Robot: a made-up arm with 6 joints. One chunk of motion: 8 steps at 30 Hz.
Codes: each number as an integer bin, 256 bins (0 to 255) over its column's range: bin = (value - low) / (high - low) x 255, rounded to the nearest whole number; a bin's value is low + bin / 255 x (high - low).
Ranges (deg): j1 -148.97..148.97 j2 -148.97..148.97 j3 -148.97..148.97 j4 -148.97..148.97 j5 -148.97..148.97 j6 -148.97..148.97
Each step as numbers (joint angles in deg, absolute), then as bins.
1 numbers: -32.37 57.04 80.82 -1.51 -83.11 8.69
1 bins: 100 176 197 126 56 135
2 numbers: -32.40 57.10 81.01 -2.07 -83.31 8.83
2 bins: 100 176 197 126 56 135
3 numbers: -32.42 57.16 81.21 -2.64 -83.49 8.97
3 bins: 100 176 197 125 56 135
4 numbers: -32.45 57.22 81.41 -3.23 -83.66 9.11
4 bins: 100 176 197 125 56 135
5 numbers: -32.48 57.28 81.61 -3.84 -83.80 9.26
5 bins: 100 177 197 124 56 135
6 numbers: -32.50 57.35 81.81 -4.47 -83.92 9.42
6 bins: 100 177 198 124 56 136
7 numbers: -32.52 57.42 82.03 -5.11 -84.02 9.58
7 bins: 100 177 198 123 56 136
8 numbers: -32.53 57.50 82.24 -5.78 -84.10 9.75
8 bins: 100 177 198 123 56 136
